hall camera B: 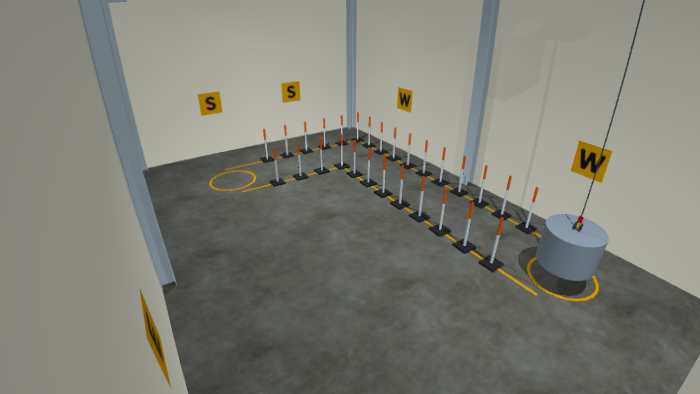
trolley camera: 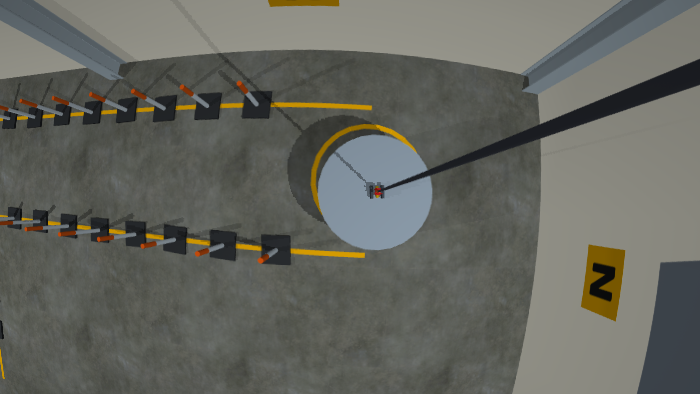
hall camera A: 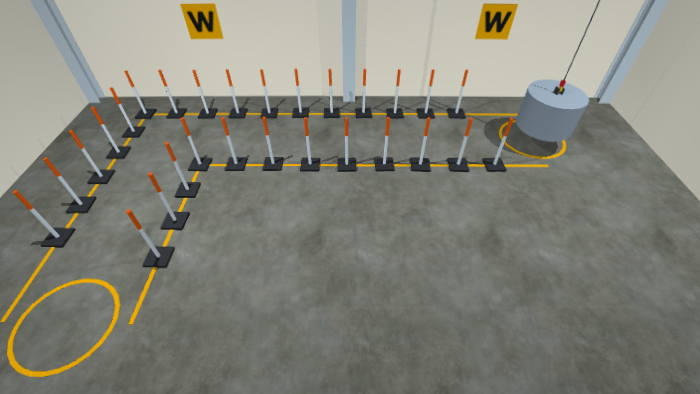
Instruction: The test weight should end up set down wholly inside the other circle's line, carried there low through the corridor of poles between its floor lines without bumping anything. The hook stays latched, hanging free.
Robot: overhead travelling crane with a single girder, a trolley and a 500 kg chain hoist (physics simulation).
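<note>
The grey test weight (hall camera A: 551,112) (hall camera B: 571,252) (trolley camera: 370,220) hangs upright, low above the floor, over the circle (hall camera A: 545,158) (hall camera B: 570,300) (trolley camera: 314,175) at the corridor's right end in hall camera A. Its shadow shows on the floor beneath and left of it. In the trolley camera it appears towards the circle's lower right; the line shows at its upper left. The hook (hall camera A: 559,90) (hall camera B: 578,225) (trolley camera: 376,190) is shut on the weight's top fitting, its chain slanting in the views. The second circle (hall camera A: 90,280) (hall camera B: 231,190) lies at the corridor's other end, with no weight in it.
Two pole rows on floor lines form an L-shaped corridor. The nearest end poles are one in the inner row (hall camera A: 500,147) (hall camera B: 495,245) and one in the outer row (hall camera A: 463,95) (hall camera B: 531,210); both stand left of the weight in hall camera A. Walls stand behind and right.
</note>
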